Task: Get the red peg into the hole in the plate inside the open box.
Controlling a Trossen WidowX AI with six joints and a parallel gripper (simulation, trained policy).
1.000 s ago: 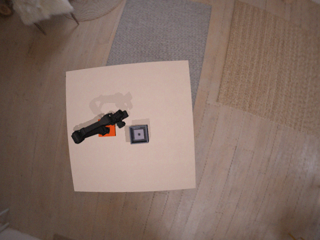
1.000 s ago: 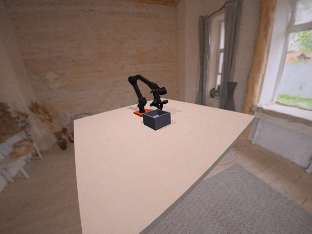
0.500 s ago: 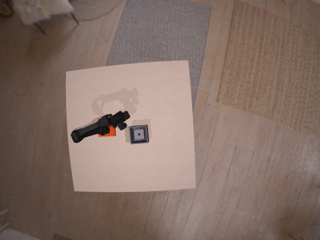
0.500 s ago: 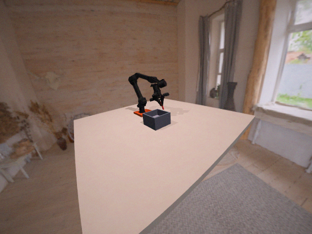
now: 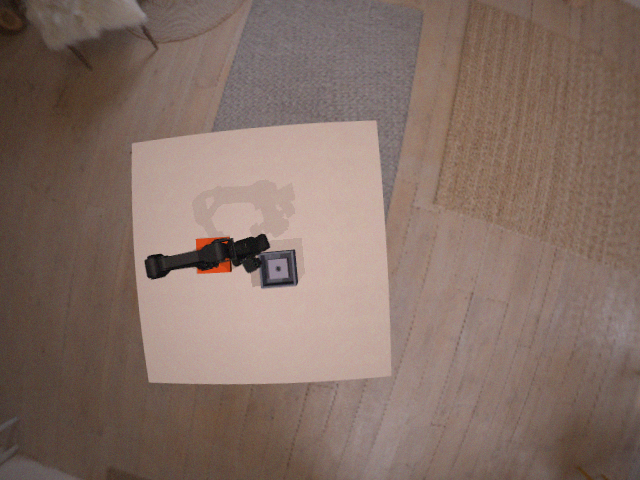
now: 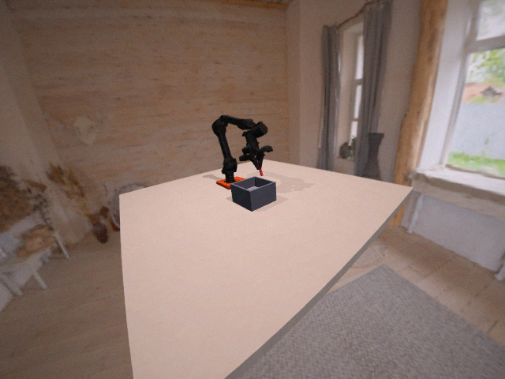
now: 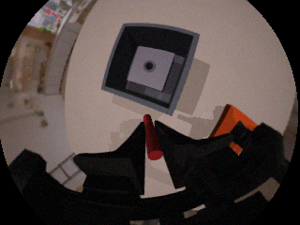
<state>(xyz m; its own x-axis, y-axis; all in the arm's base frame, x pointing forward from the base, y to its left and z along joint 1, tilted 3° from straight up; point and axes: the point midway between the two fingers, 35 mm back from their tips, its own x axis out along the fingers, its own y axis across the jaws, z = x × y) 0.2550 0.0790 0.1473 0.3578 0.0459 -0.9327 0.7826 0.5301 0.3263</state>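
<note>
The red peg is 1 cm to the left of my gripper tip and 1 cm behind it. Round my gripper tip: dark blue box (11 cm below, 8 cm to the right, 7 cm ahead).
</note>
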